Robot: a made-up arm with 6 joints. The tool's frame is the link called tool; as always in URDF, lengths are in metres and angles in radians. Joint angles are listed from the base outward.
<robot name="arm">
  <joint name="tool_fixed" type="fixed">
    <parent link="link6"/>
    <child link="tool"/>
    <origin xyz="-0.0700 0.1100 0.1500" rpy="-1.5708 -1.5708 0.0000"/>
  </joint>
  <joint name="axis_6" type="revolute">
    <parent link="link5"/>
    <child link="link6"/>
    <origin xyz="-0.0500 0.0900 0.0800" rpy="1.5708 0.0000 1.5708"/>
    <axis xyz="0 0 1"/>
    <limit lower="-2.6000" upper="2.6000"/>
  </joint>
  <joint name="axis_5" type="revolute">
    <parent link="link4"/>
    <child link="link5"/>
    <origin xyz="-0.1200 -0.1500 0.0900" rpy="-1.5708 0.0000 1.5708"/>
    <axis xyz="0 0 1"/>
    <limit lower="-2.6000" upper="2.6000"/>
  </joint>
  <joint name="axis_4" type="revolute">
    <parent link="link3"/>
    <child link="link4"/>
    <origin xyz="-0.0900 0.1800 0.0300" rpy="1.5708 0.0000 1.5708"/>
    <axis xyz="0 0 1"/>
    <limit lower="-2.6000" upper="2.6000"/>
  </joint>
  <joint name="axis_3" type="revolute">
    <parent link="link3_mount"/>
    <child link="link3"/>
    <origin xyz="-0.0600 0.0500 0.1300" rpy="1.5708 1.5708 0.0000"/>
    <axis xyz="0 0 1"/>
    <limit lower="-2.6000" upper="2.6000"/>
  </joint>
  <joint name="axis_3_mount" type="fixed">
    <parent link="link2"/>
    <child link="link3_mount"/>
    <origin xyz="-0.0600 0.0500 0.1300" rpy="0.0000 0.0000 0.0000"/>
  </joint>
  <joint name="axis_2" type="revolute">
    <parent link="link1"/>
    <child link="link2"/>
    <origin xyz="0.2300 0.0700 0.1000" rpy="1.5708 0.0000 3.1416"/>
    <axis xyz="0 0 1"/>
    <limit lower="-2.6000" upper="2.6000"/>
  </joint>
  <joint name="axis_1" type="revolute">
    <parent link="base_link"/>
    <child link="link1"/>
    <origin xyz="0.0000 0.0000 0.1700" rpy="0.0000 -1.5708 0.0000"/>
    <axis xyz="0 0 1"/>
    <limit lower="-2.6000" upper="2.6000"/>
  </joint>
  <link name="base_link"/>
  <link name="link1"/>
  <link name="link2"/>
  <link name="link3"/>
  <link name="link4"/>
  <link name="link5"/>
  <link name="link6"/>
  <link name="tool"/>
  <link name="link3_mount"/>
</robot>
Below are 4 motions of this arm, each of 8 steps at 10 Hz.
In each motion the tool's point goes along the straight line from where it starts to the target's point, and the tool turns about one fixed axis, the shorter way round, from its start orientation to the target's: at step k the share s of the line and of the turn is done. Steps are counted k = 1, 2, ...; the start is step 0. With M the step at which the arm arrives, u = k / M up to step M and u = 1 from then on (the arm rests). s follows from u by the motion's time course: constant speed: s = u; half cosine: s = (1 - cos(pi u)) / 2; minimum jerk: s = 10 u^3 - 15 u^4 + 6 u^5.
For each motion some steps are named. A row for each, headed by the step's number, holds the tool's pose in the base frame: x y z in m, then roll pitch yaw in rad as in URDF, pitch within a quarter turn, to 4 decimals.
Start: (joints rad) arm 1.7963 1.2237 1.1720 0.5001 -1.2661 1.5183
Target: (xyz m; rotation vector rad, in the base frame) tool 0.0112 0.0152 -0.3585 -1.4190 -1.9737 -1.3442
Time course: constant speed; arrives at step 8
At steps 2, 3, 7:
2: -0.1559 0.2760 -0.3394 2.1289 -0.7169 -2.9378
3: -0.1280 0.2326 -0.3426 2.1520 -0.7452 -3.1088
7: -0.0166 0.0587 -0.3553 2.3062 -0.8162 2.4427

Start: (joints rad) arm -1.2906 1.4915 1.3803 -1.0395 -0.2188 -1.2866
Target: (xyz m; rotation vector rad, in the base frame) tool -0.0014 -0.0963 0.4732 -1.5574 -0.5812 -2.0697
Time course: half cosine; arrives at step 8
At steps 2, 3, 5, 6, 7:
2: 0.1514 0.0155 0.5388 1.3850 -0.7812 2.0878
3: 0.1223 -0.0057 0.5264 1.3383 -0.9173 2.2013
5: 0.0538 -0.0559 0.4969 1.0022 -1.2061 2.6847
6: 0.0248 -0.0771 0.4845 0.6388 -1.2857 3.1082
7: 0.0054 -0.0913 0.4761 0.3016 -1.3041 -2.7980

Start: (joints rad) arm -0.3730 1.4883 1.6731 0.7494 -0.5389 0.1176
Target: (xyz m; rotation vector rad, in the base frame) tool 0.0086 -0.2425 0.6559 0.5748 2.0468 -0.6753
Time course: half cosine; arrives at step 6
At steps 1, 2, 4, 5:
1: -0.0471 0.0866 0.7982 -0.8769 0.9851 -2.7207
2: -0.0362 0.0220 0.7703 -1.1920 1.0412 -2.8204
4: -0.0063 -0.1543 0.6940 -2.1903 1.0746 3.0436
5: 0.0046 -0.2189 0.6661 -2.5392 1.0367 2.9076

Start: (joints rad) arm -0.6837 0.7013 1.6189 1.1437 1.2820 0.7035
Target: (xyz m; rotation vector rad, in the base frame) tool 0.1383 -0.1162 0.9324 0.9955 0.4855 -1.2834
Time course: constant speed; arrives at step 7
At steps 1, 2, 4, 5, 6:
1: -0.1598 -0.0188 0.9429 1.8995 -0.1314 -0.6779
2: -0.1101 -0.0350 0.9412 1.7308 0.0588 -0.6459
4: -0.0108 -0.0675 0.9377 1.3836 0.4416 -0.6817
5: 0.0389 -0.0837 0.9359 1.1751 0.6216 -0.7623
6: 0.0886 -0.1000 0.9342 0.9149 0.7807 -0.9054

